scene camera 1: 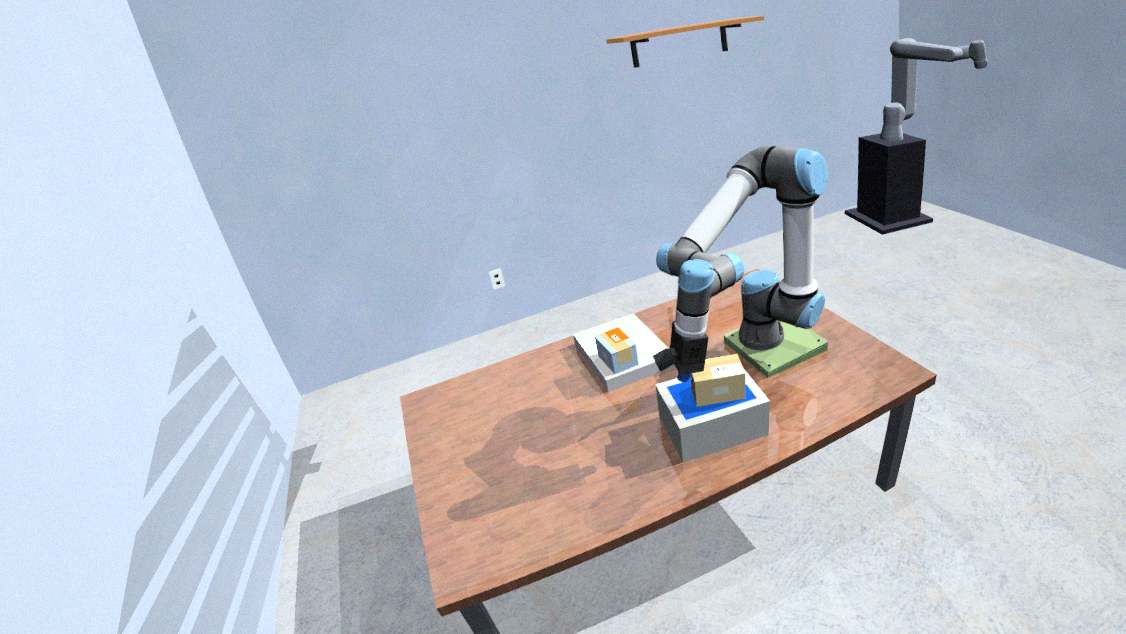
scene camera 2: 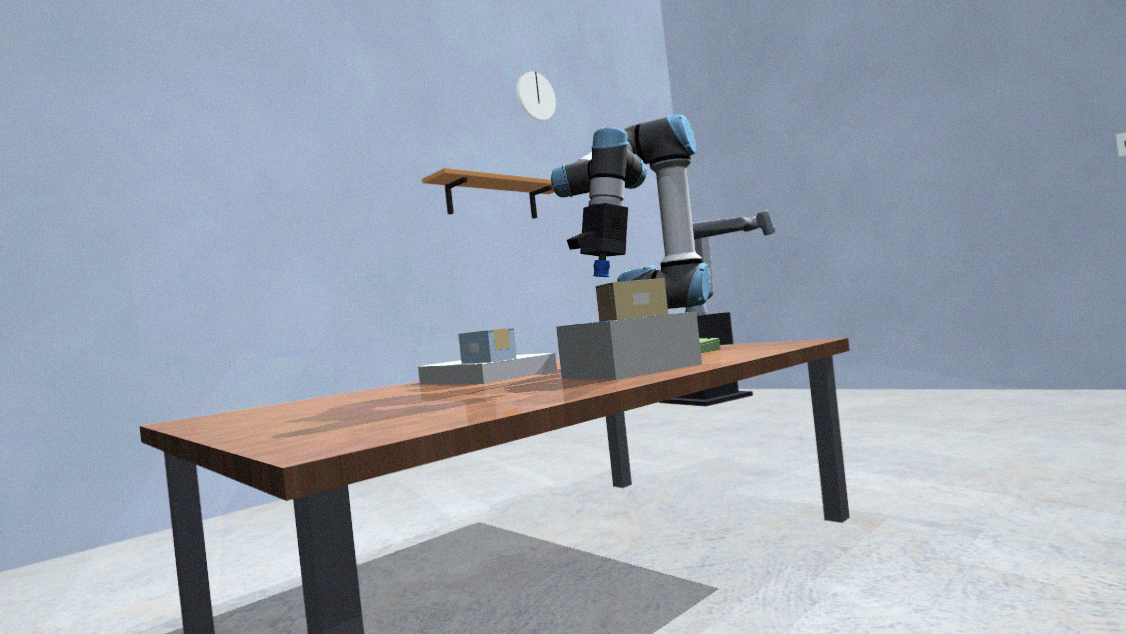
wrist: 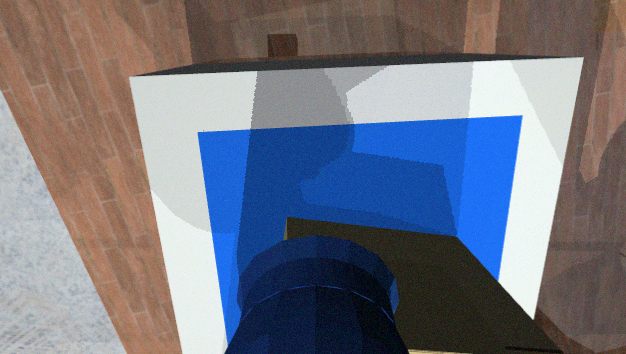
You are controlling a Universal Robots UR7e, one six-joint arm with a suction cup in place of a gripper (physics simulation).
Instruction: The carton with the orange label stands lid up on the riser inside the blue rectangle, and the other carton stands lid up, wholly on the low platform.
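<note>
The carton with the orange label (scene camera 1: 610, 358) (scene camera 2: 488, 348) is light blue and rests on the low platform (scene camera 1: 634, 330) (scene camera 2: 449, 374), orange label on its top face. The tan carton (scene camera 1: 732, 385) (scene camera 2: 650, 307) (wrist: 440, 285) rests on the grey riser (scene camera 1: 724, 433) (scene camera 2: 654, 346) (wrist: 165, 115), over the blue rectangle (scene camera 1: 682, 402) (wrist: 480, 200). A white label shows on its top face in scene camera 1. My suction cup (scene camera 1: 683, 376) (scene camera 2: 601, 270) (wrist: 317, 280) hangs beside the tan carton's upper edge and holds nothing. The cup hides part of this carton in the wrist view.
The riser and the low platform stand apart on the wooden table (scene camera 1: 504, 456) (scene camera 2: 315, 417). The arm's green base plate (scene camera 1: 776, 358) (scene camera 2: 709, 344) is behind the riser. A wall shelf (scene camera 1: 685, 29) (scene camera 2: 492, 181) and a second arm on a black pedestal (scene camera 1: 890, 181) are farther off.
</note>
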